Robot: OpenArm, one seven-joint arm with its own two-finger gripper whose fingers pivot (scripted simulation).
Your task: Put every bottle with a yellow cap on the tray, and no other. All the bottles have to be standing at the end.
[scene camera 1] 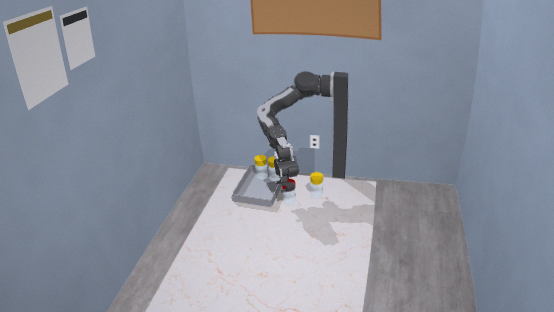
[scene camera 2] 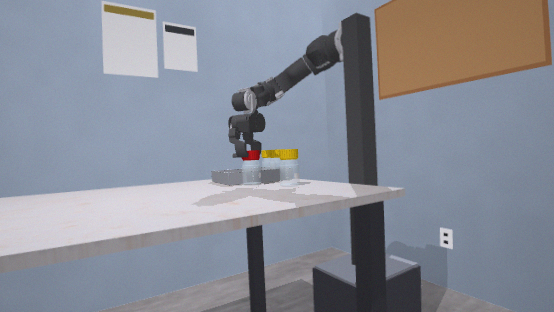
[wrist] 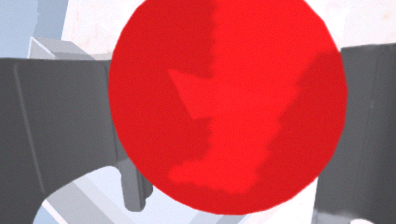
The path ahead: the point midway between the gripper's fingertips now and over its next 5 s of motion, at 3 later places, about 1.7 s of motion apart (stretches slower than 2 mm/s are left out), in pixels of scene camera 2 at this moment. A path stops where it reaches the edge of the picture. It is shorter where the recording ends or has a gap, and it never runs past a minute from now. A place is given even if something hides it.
My gripper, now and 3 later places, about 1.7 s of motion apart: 246,157; 246,146; 247,125; 284,129
